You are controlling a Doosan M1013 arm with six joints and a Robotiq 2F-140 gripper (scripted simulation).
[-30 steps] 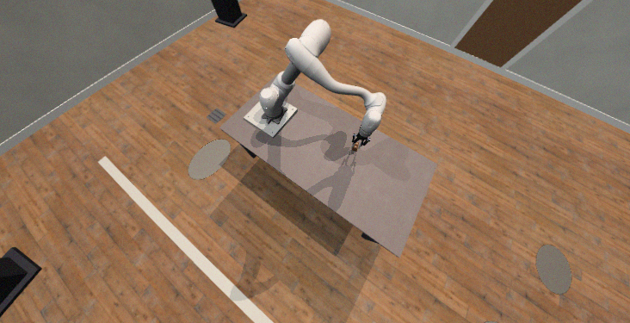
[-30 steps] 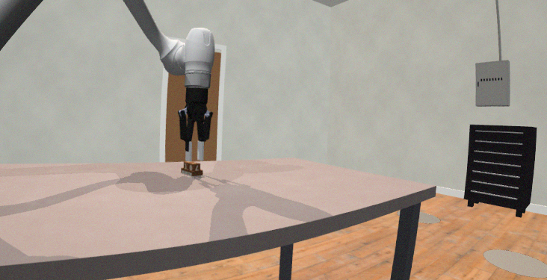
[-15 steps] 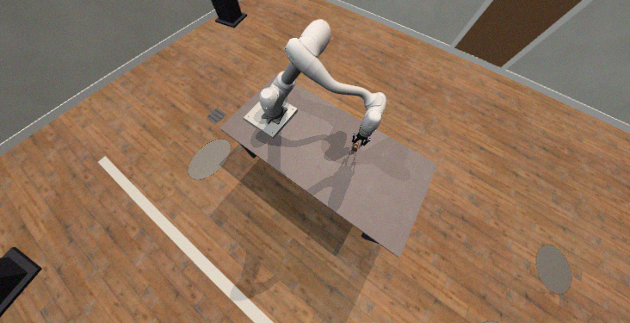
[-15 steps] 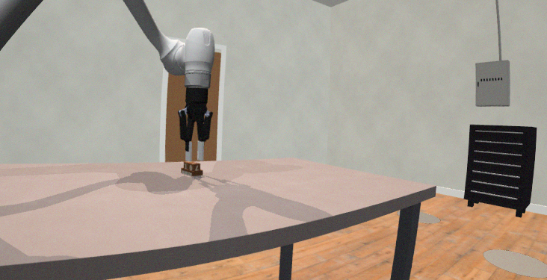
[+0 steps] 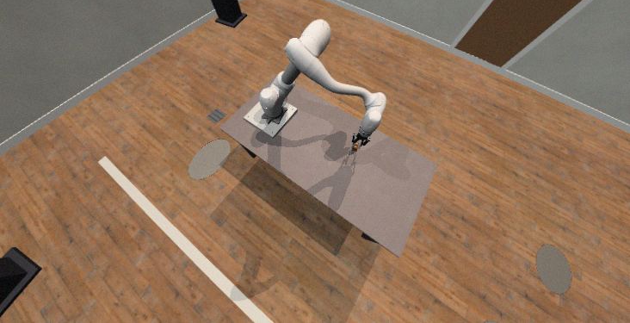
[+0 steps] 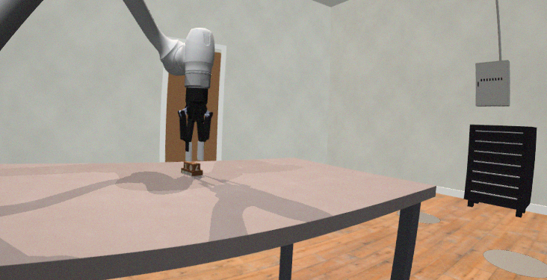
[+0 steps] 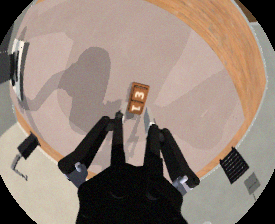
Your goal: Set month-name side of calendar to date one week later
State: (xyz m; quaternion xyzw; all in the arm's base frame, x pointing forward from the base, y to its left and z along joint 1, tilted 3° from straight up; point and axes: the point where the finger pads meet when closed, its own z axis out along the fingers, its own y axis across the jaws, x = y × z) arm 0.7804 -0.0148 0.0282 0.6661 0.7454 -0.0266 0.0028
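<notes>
My hand is 7 cm above the wooden tray and 2 cm to the right of it.
</notes>
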